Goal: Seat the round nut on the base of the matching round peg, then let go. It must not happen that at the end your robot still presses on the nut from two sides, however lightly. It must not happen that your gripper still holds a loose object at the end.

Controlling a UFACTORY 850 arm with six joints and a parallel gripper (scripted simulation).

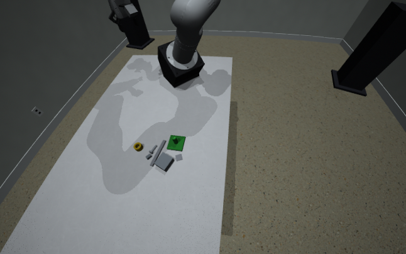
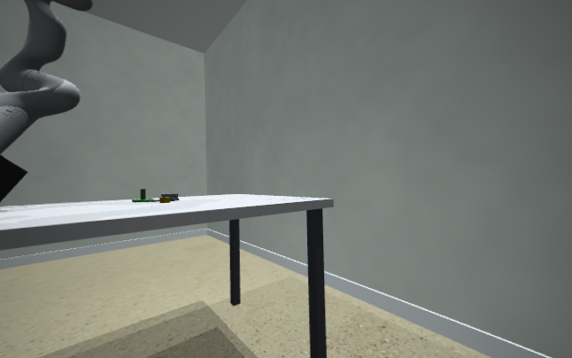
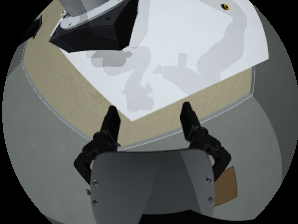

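The long grey bar lies 47 cm ahead of my hand, 38 cm to the left of it and 36 cm below it. Round my hand: grey slab 50 cm ahead, 44 cm to the left, 34 cm below.
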